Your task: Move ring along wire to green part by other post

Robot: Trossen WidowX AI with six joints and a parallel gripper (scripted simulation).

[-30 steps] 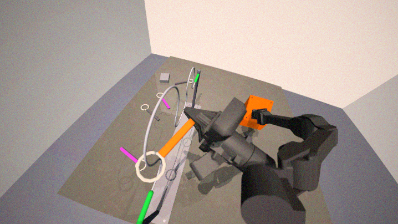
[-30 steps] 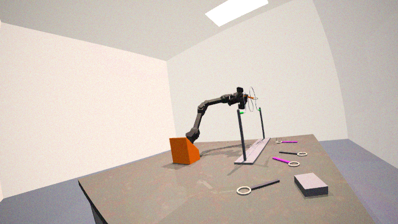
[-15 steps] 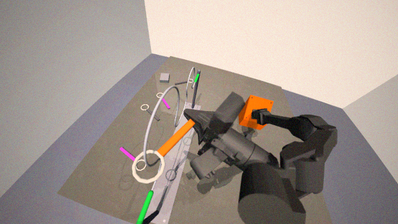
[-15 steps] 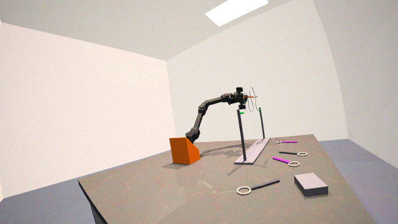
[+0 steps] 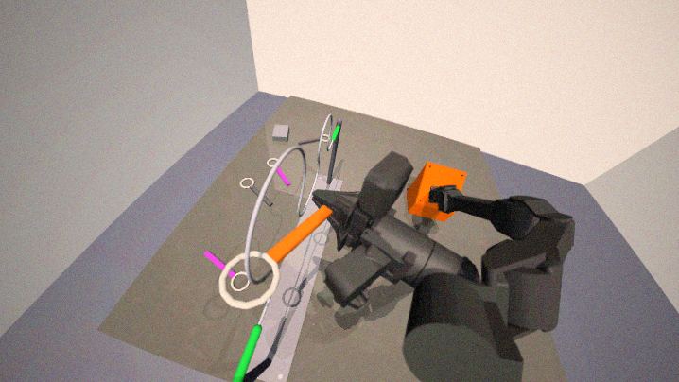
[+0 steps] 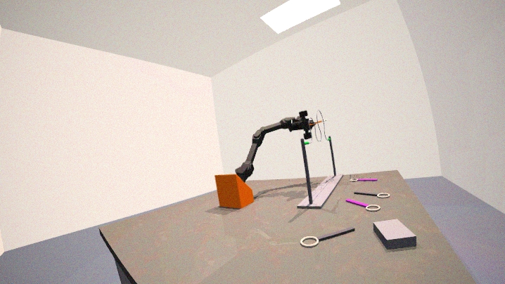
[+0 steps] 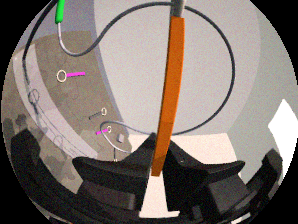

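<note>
My gripper tip is now 2 cm short of the ring with orange handle, 8 cm to the right of it and 1 cm below it. The rest, counted from my gripper tip: grey block (25 cm ahead, 63 cm to the right, 38 cm below).
</note>
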